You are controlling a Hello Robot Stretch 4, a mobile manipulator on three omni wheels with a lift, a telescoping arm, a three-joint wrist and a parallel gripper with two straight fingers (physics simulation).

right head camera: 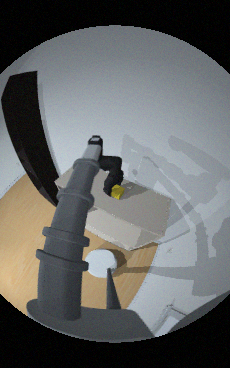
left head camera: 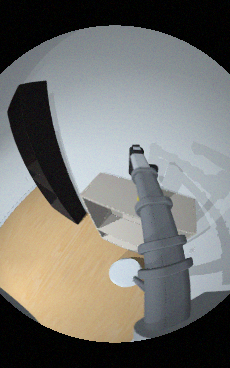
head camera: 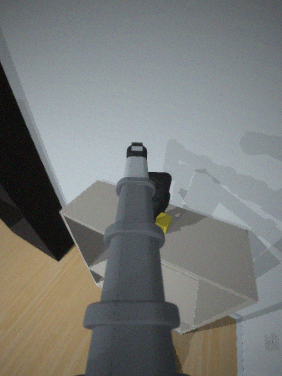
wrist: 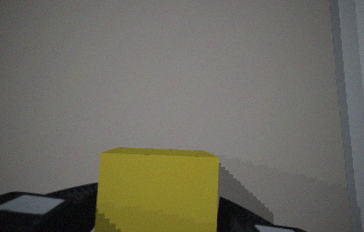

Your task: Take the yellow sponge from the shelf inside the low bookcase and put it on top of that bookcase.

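Where they show: gripper, fingertip midpoint: (right head camera: 112, 191) (head camera: 155, 222) (wrist: 161, 207); robot's base at its link origin: (right head camera: 101, 262) (left head camera: 124, 271).
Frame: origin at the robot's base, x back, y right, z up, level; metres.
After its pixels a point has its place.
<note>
The yellow sponge (head camera: 163, 222) {y 0.114, x -0.444, z 1.077 m} (left head camera: 138, 199) (right head camera: 118, 191) {y 0.121, x -0.445, z 1.078 m} (wrist: 157, 192) {y 0.070, x -0.488, z 1.078 m} is upright at the top of the low grey-beige bookcase (head camera: 215, 245) {y 0.315, x -0.371, z 1.033 m} (left head camera: 107, 187) {y -0.150, x -0.590, z 1.033 m} (right head camera: 145, 205) {y 0.288, x -0.385, z 1.033 m} (wrist: 175, 75) {y 0.010, x -0.532, z 1.032 m}. It appears to rest on that top; its lower edge is hidden in the wrist view. My gripper (right head camera: 113, 192) {y 0.089, x -0.479, z 1.033 m} (wrist: 161, 207) {y 0.089, x -0.479, z 1.033 m} is open, with its black fingers spread apart on both sides of the sponge. In the head view the arm hides most of the gripper and part of the bookcase. The bookcase's open front compartments face the wooden floor.
A tall black cabinet (head camera: 30, 190) {y -0.753, x -0.857, z 0.872 m} (left head camera: 42, 145) {y -0.759, x -0.843, z 1.338 m} (right head camera: 25, 130) {y -0.768, x -0.822, z 1.383 m} stands left of the bookcase. A pale wall rises behind the bookcase. A round white object (left head camera: 124, 272) {y -0.014, x 0.000, z 0.187 m} (right head camera: 101, 263) {y 0.014, x 0.005, z 0.187 m} is in front of it, near the arm. Shadows of the arm fall on the wall.
</note>
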